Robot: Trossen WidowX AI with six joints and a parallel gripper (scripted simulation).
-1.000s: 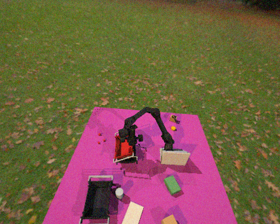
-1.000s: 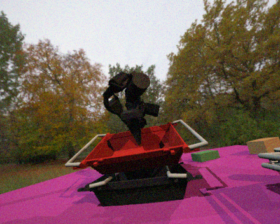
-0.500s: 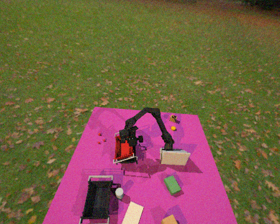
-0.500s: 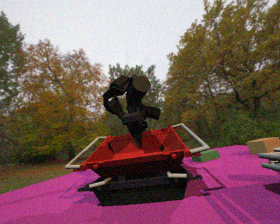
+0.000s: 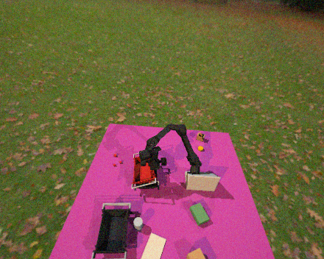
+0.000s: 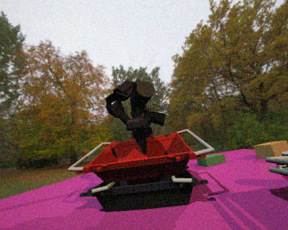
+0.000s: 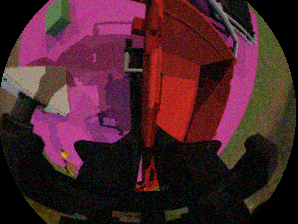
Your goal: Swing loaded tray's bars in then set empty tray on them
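The red tray is 70 mm ahead of my gripper tip and 10 mm above it. From my gripper tip the other things lie so: slab (490 mm to the left, 120 mm below, 10 mm ahead); green block (310 mm to the left, 300 mm behind, 100 mm below); brown box (590 mm to the left, 230 mm behind, 90 mm below).
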